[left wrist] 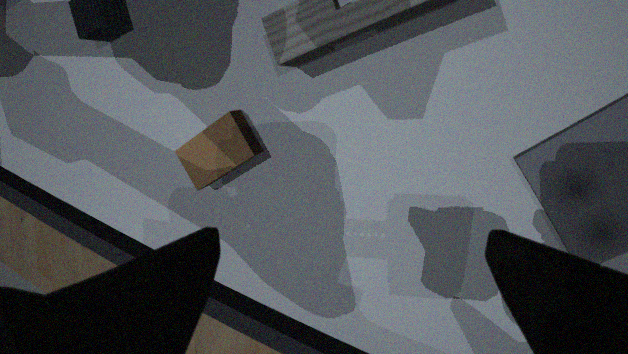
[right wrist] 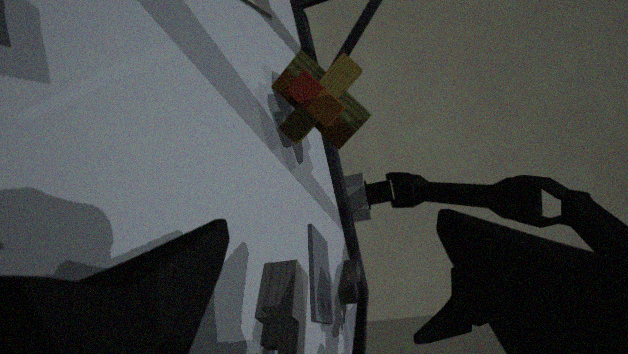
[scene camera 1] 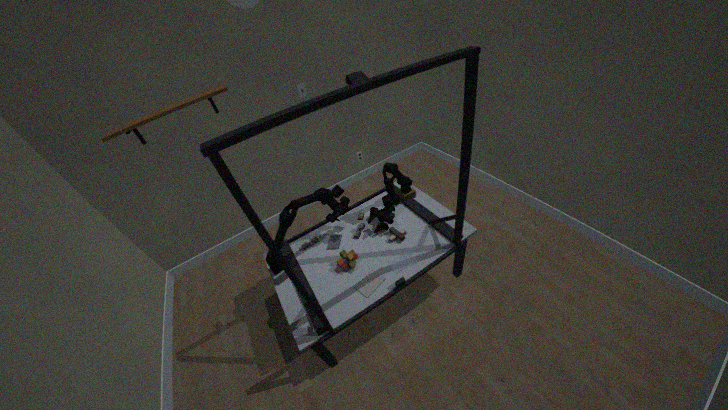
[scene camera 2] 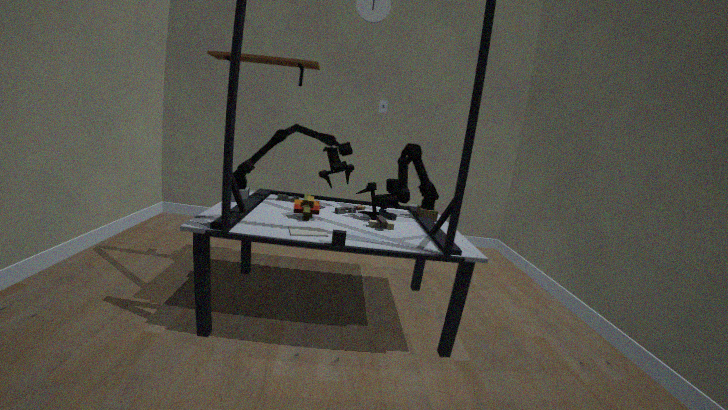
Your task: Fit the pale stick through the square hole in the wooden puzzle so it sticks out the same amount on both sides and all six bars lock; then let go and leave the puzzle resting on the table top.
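Frame: origin at the left arm's base, x ahead, y left, z up, level; millimetres.
Seen in the pictures: left gripper, between the fingertips: (left wrist: pixel 354 242) (scene camera 1: pixel 344 215) (scene camera 2: pixel 339 186); right gripper, between the fingertips: (right wrist: pixel 333 225) (scene camera 1: pixel 371 228) (scene camera 2: pixel 356 202); left arm's base, origin of its link: (right wrist: pixel 366 194) (scene camera 1: pixel 277 269) (scene camera 2: pixel 239 187); right arm's base, origin of its link: (scene camera 1: pixel 406 190) (scene camera 2: pixel 427 208).
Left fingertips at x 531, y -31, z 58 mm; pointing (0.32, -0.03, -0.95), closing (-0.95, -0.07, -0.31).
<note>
Offsets run from my left fingertips to a thing's middle.
The coloured puzzle of crossed orange, red, green and yellow bars (scene camera 1: pixel 347 259) (scene camera 2: pixel 306 206) (right wrist: pixel 322 100) rests on the table top. Whether a pale stick passes through its square hole cannot be told. A brown bar with pale wood ends beside it @[dx +153, dy -318, dz -94 mm] (scene camera 1: pixel 397 234) (scene camera 2: pixel 381 223) lies at the right; which piece is the pale stick is unclear. My left gripper (scene camera 1: pixel 340 212) (scene camera 2: pixel 339 184) (left wrist: pixel 354 242) is open and empty, high above the table's far side. My right gripper (scene camera 1: pixel 374 220) (scene camera 2: pixel 362 202) (right wrist: pixel 333 225) is open and empty, low and sideways, well right of the puzzle.
An orange-brown block @[dx +130, dy +9, dz -115 mm] (left wrist: pixel 215 150) (scene camera 1: pixel 360 215) and a grey notched bar @[dx +27, dy -93, dz -108 mm] (left wrist: pixel 320 35) (scene camera 1: pixel 359 230) (right wrist: pixel 282 280) lie between the arms. A grey flat plate @[dx -140, dy -22, dz -120 mm] (scene camera 1: pixel 334 241) (right wrist: pixel 318 280) lies beyond the puzzle, a pale sheet @[dx -196, dy -428, dz -120 mm] (scene camera 1: pixel 370 286) (scene camera 2: pixel 308 231) nearer the front edge. A dark frame (scene camera 1: pixel 467 127) surrounds the table.
</note>
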